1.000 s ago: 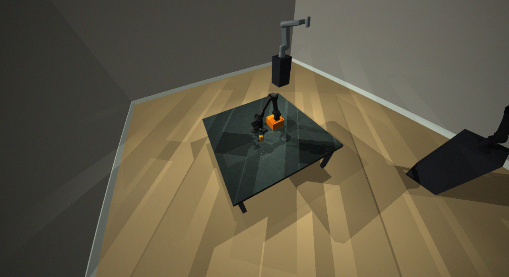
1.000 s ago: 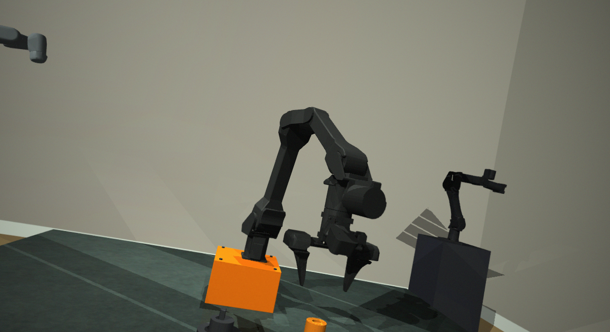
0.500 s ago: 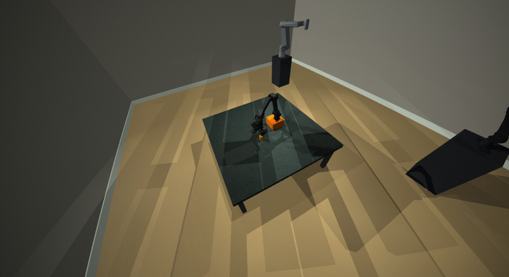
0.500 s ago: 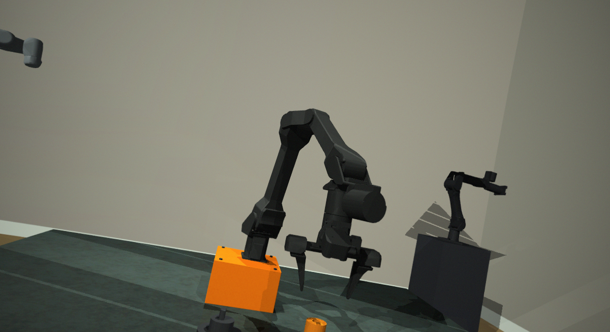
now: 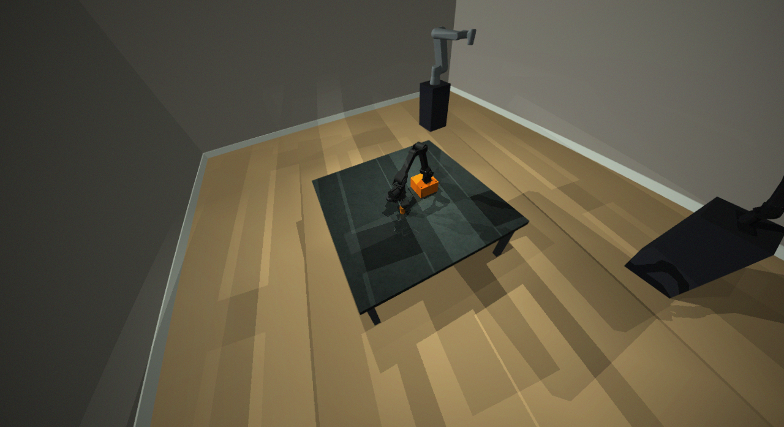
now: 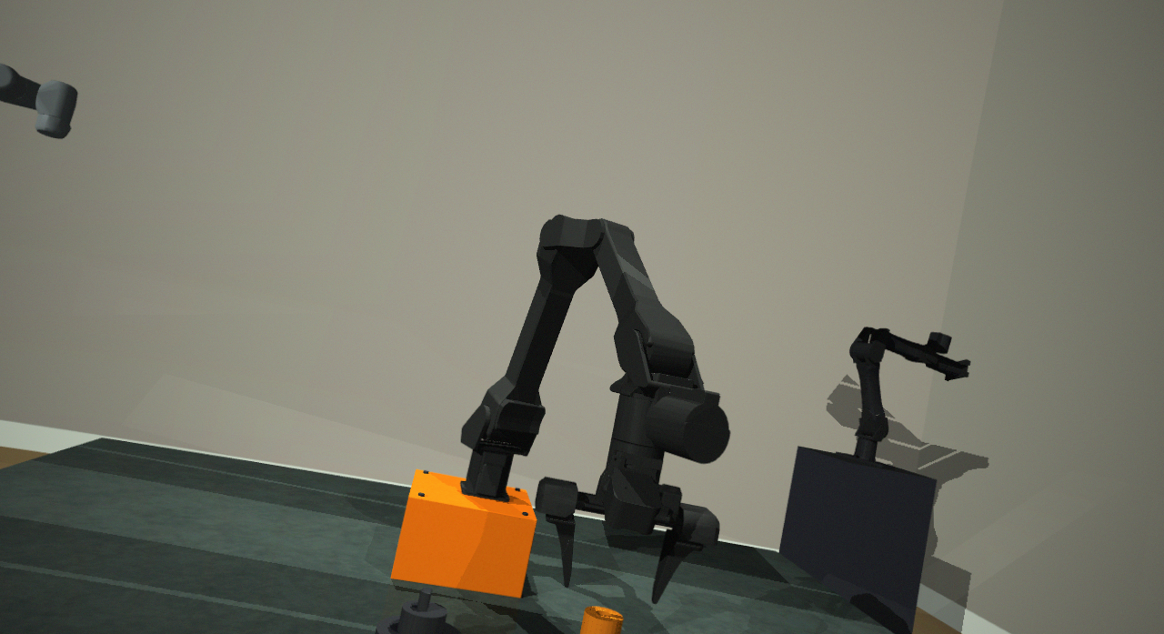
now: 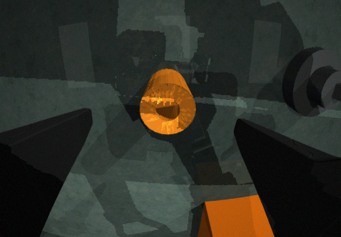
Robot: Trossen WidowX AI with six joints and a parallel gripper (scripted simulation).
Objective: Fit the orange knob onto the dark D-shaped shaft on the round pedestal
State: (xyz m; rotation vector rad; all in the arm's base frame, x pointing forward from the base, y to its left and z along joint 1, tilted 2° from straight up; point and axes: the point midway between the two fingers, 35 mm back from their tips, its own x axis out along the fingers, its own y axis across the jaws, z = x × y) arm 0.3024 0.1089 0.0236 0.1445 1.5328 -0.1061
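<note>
The orange knob lies 50 mm below my gripper tip. The rest, counted from my gripper tip: round dark pedestal (180 mm to the right, 50 mm below).
</note>
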